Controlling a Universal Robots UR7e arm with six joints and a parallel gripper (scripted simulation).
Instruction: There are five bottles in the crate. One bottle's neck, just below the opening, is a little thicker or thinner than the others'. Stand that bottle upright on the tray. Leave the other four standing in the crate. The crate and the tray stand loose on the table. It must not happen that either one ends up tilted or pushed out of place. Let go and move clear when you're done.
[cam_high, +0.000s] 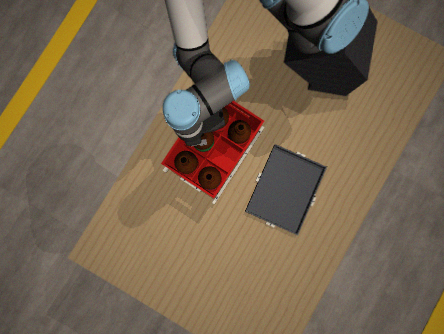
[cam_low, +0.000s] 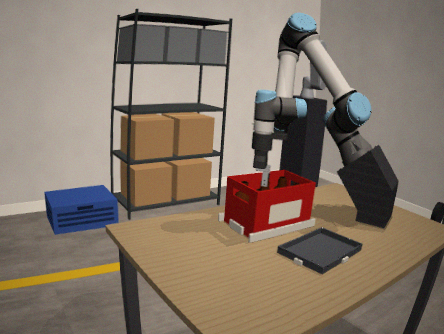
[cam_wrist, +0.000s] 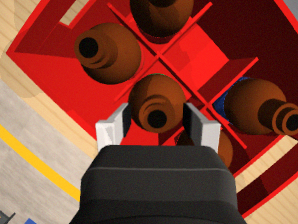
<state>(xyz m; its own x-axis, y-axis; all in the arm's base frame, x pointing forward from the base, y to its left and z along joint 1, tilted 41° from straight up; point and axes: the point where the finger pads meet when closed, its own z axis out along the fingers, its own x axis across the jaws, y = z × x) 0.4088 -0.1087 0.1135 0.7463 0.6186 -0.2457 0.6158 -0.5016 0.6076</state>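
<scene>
Now: the red crate 1 cm ahead of my hand, 4 cm to the left of it and 8 cm below it. The rest, counted from my hand: dark grey tray: 2 cm ahead, 32 cm to the left, 15 cm below.
</scene>
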